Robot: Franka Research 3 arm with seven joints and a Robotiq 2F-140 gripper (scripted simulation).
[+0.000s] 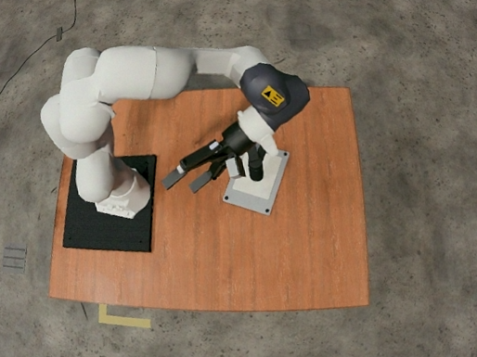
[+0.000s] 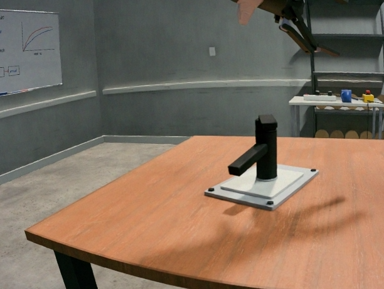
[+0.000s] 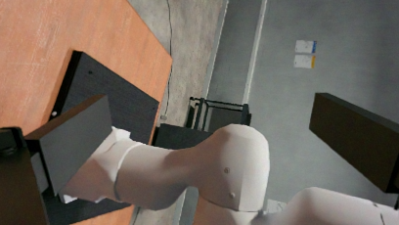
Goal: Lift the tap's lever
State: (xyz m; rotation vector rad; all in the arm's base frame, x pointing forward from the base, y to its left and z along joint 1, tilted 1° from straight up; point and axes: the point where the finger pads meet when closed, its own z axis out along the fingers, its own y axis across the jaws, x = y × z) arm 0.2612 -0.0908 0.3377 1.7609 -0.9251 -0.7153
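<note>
Right now the lever is 210 mm below my hand, 190 mm to the left of it and 170 mm ahead of it. Round my hand: black tap: 250 mm below, 190 mm ahead, 170 mm to the left.
</note>
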